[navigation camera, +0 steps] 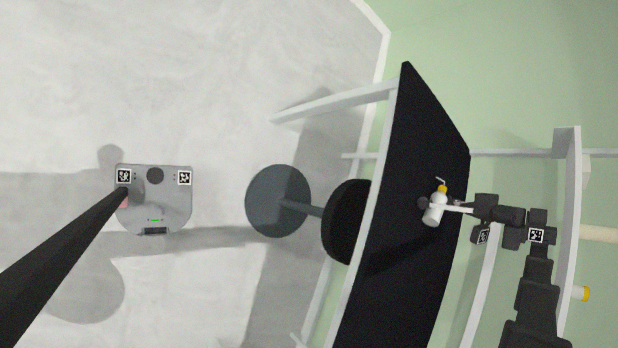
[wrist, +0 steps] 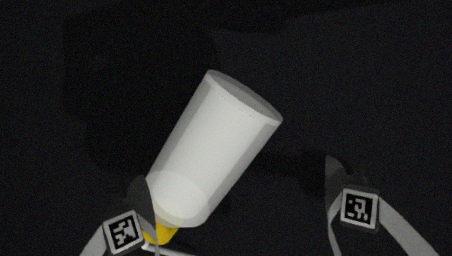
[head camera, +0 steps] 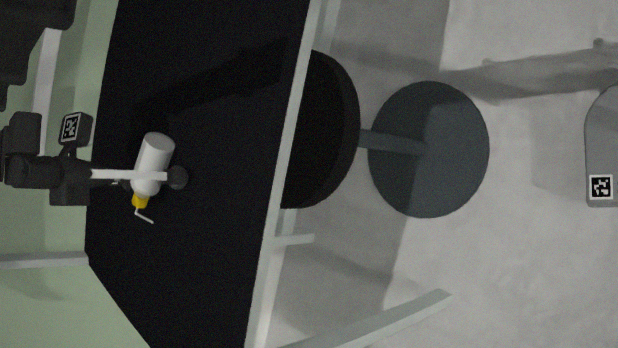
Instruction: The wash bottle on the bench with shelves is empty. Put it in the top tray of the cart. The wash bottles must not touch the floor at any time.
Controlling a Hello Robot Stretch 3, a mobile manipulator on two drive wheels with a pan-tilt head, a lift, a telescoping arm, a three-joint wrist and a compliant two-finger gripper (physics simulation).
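Frame: origin at the robot's base, x ahead, y left, z up, level; centimetres.
Seen in the pictures: gripper, fingertip midpoint: [navigation camera: 432, 201] [head camera: 157, 179]; robot's base, origin of the base link: [navigation camera: 154, 174].
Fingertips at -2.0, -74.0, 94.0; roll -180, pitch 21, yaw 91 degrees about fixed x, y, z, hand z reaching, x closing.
Observation:
Pixels of each thing's middle, then the offset from my fingertips to it, as dx, dy, dz. Level surfaces: height alone.
- white wash bottle, body centre: [head camera: 149, 183] [navigation camera: 436, 199] +0.6, -3.4, +0.1
- black bench top, its level: dz -2.6
- yellow-capped bottle, body centre: [navigation camera: 576, 291] -27.1, -27.2, +46.1
A white wash bottle [head camera: 152, 154] [navigation camera: 433, 216] [wrist: 215, 150] with a yellow cap and a bent thin spout lies on its side on the black bench top [head camera: 200, 250] [navigation camera: 390, 300]. My gripper [head camera: 149, 180] [navigation camera: 438, 202] [wrist: 235, 186] is open, its fingers wide apart, over the cap end of the bottle. In the wrist view the left fingertip overlaps the bottle's shoulder and cap, and the right fingertip is apart from the bottle. The height of the fingers over the bench is hard to tell. The cart does not show in these views.
A round black stool [head camera: 325, 130] [navigation camera: 347, 220] stands at the bench's front edge, its round base [head camera: 445, 165] [navigation camera: 270, 200] on the floor. My grey base [navigation camera: 165, 192] and black mast [navigation camera: 65, 245] stand beyond it. Another yellow-capped bottle [navigation camera: 579, 292] is by the white shelf rail [navigation camera: 569, 240].

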